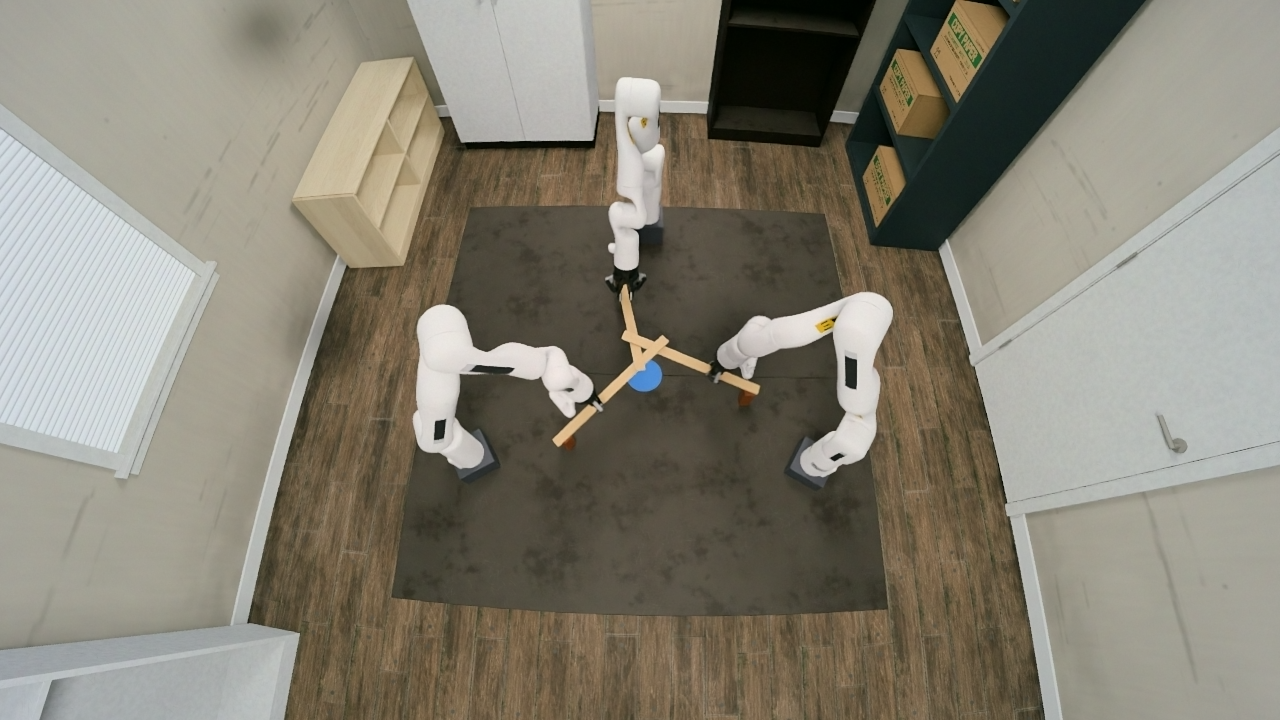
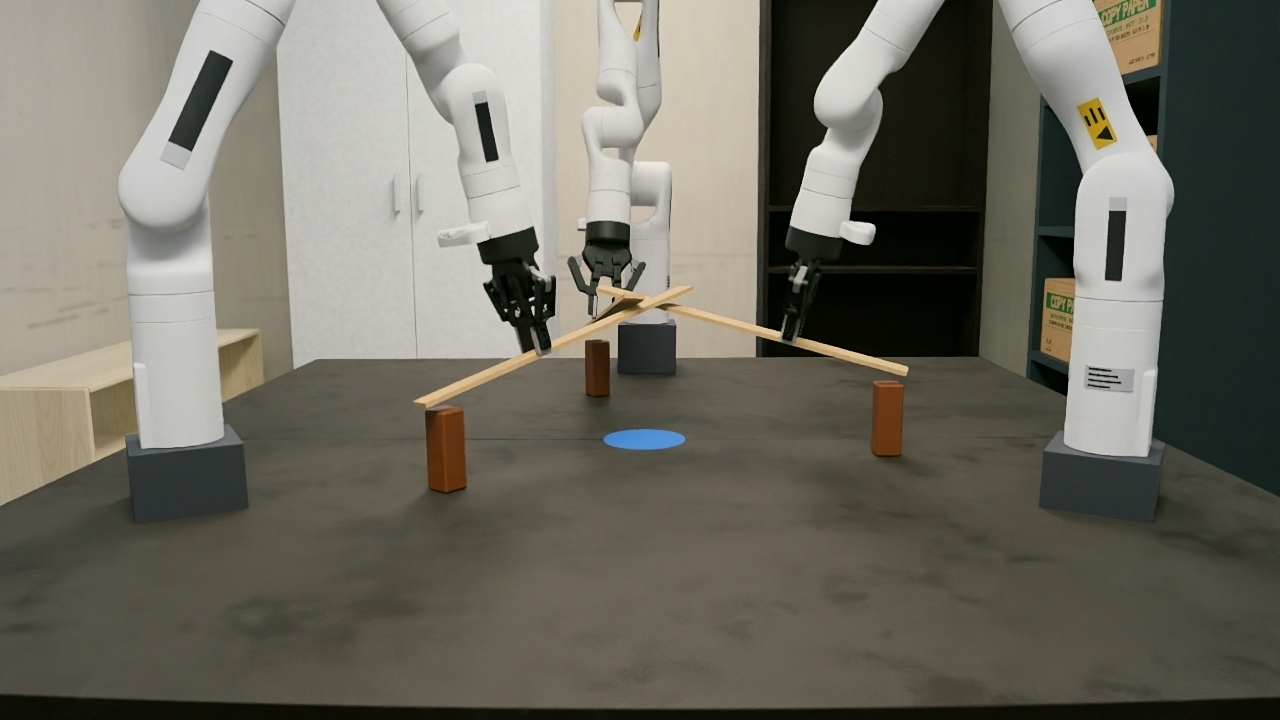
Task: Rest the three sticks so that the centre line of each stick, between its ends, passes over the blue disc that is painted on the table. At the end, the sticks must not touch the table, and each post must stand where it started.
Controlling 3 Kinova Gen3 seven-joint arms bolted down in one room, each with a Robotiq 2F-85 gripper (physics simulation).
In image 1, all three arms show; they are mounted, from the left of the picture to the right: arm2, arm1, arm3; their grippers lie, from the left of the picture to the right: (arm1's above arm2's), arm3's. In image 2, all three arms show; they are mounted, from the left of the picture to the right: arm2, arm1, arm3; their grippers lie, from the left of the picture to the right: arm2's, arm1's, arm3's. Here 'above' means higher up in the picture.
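Arm2's gripper [image 1: 596, 404] [image 2: 539, 346] is shut on the left stick [image 1: 617, 385] [image 2: 483, 374], whose outer end lies at the left post's top [image 1: 570, 443] [image 2: 445, 452]. Arm3's gripper [image 1: 715, 374] [image 2: 789, 334] is shut on the right stick [image 1: 684, 360] [image 2: 854, 354], its outer end just above the right post [image 1: 744, 399] [image 2: 887, 420]. Arm1's gripper [image 1: 625, 291] [image 2: 599, 307] appears shut on the far stick [image 1: 628, 313] [image 2: 618, 308], above the far post [image 2: 597, 368]. The sticks cross near the blue disc [image 1: 648, 379] [image 2: 644, 438]; contacts are unclear.
The dark table [image 1: 626, 537] [image 2: 644, 582] carries three arm bases, at left [image 1: 478, 461] [image 2: 187, 483], right [image 1: 807, 465] [image 2: 1100, 483] and back [image 2: 647, 349]. The arms reach inward over it, and their grippers stand close around the crossing sticks. Cabinets and shelves stand beyond the table.
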